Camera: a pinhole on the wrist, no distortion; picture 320 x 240 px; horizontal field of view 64.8 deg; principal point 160.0 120.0 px. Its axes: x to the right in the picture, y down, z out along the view. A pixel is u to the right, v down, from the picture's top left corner.
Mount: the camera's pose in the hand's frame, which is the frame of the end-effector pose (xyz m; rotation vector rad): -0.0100 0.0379 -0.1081 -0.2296 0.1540 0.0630
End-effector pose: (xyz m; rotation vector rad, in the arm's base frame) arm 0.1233 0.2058 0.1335 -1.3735 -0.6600 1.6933
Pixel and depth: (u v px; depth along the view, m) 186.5 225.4 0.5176
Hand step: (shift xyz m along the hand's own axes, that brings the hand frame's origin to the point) 0.1013 0.3704 0.3332
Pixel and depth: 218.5 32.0 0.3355
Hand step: 0.1247 0.0052 0.2282
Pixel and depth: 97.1 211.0 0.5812
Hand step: -0.0856 0.3698 0.4276
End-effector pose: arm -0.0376 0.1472 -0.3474 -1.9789 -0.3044 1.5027
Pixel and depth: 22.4 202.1 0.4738
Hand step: -0.2087 0.2859 0.3547
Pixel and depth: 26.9 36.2 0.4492
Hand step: -0.1670 -0.0139 0.3949
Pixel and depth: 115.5 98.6 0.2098
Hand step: -0.0147 0.0675 0.1036
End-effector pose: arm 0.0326 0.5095 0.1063 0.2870 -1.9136 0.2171
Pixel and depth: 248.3 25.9 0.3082
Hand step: 0.1502 0.0022 0.1967
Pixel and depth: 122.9 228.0 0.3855
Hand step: -0.0233 0.2850 0.2352
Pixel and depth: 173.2 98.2 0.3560
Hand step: 0.0624 0.0912 0.2382
